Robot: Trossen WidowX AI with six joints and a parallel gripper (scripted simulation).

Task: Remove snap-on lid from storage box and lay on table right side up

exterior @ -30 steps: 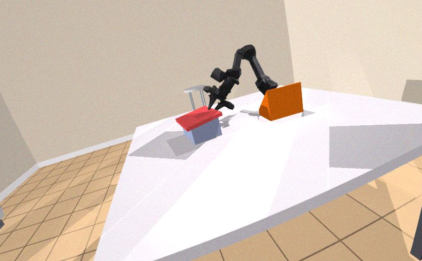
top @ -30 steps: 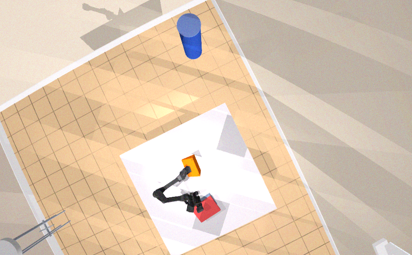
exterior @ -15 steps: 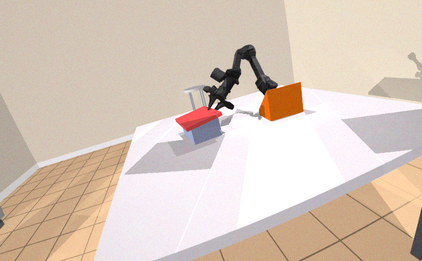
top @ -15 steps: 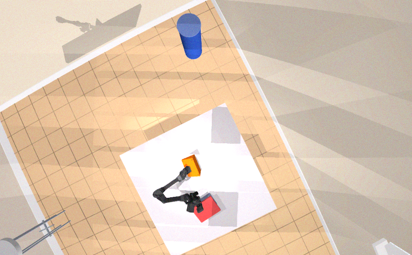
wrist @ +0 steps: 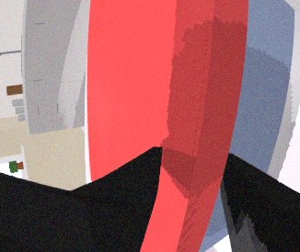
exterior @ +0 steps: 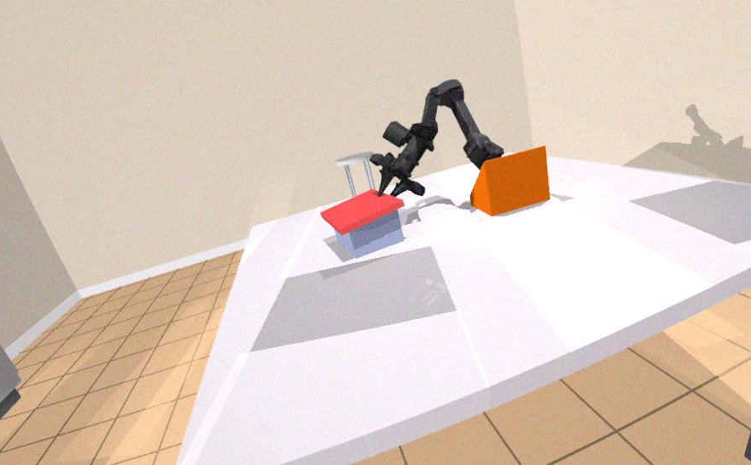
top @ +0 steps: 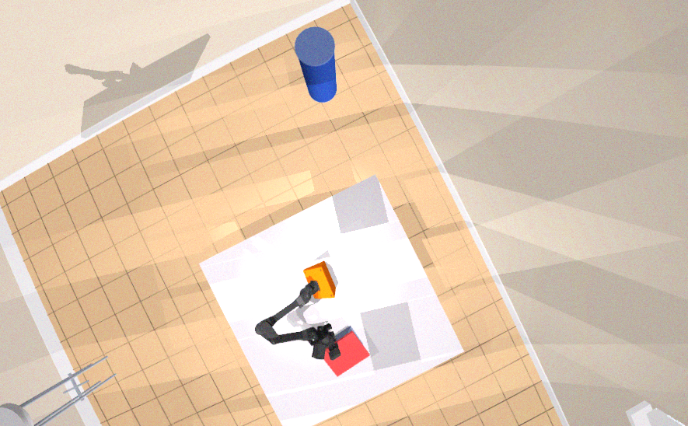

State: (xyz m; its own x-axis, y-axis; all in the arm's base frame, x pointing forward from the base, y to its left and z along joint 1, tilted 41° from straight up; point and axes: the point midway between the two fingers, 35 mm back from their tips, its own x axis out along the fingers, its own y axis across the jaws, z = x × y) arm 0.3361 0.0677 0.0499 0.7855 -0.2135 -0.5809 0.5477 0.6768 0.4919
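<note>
The red lid is 70 mm ahead of my gripper tip and 20 mm to the left of it. Also, from my gripper tip: storage box 70 mm ahead, 20 mm to the left, 60 mm below.
</note>
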